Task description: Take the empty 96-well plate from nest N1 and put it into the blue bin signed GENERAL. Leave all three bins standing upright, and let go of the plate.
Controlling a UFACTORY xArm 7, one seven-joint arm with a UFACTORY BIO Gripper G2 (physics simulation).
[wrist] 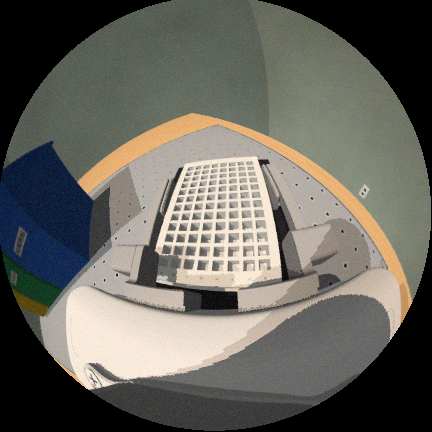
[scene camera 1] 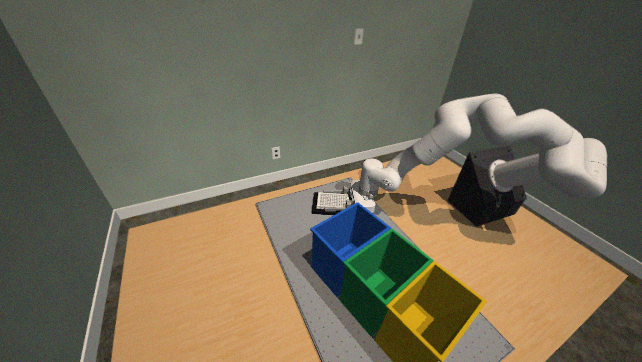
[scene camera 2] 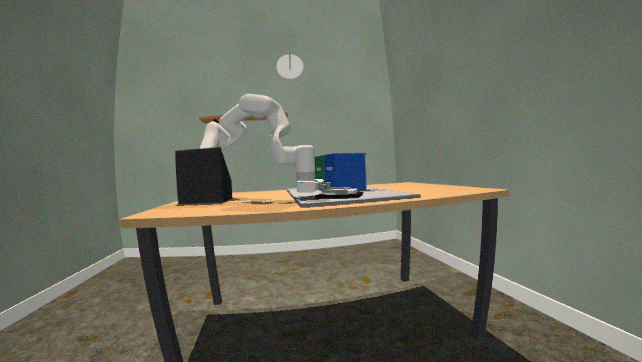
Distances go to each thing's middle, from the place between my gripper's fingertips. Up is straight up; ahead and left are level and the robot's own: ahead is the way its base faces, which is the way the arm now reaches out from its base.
I see my gripper 4 cm past the white 96-well plate (wrist: 218, 233) and 1 cm to the right of it. From my hand the other things lie so: blue bin (scene camera 1: 336, 239) 29 cm to the left, 7 cm above, 2 cm ahead; green bin (scene camera 1: 374, 276) 42 cm to the left, 7 cm above, 3 cm behind; black nest (wrist: 210, 299) 4 cm behind, 2 cm below, 1 cm to the left.
